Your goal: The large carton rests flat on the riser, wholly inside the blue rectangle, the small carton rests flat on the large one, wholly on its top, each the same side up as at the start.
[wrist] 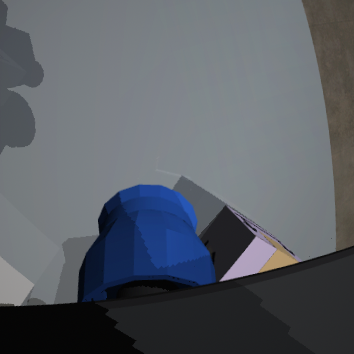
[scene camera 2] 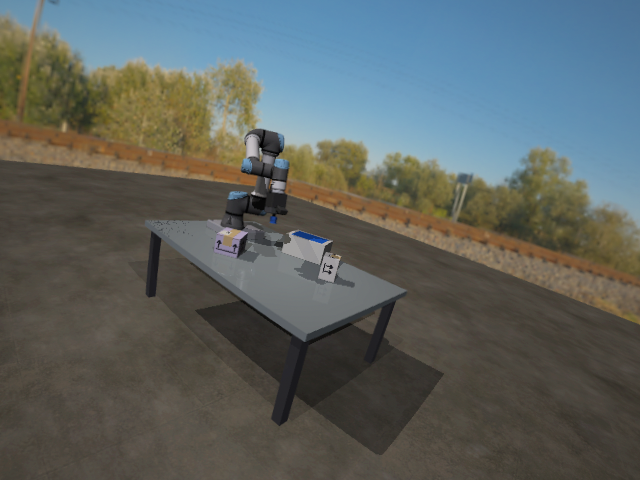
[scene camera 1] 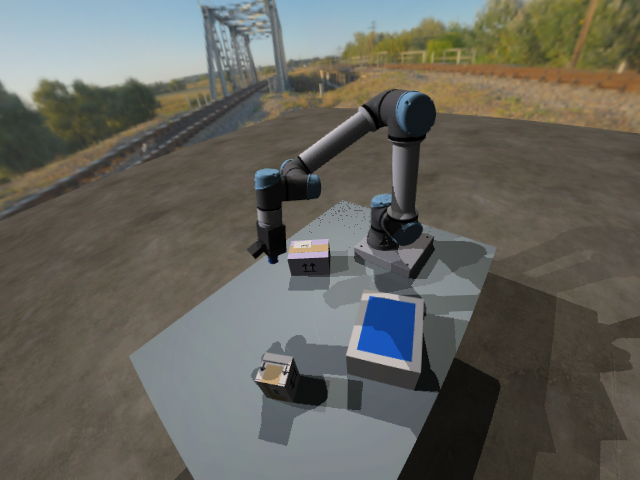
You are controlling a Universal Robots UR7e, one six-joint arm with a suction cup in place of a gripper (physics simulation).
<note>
My suction cup holds nothing. The cup is 29 cm from the middle of a large carton. The table carries a riser.
</note>
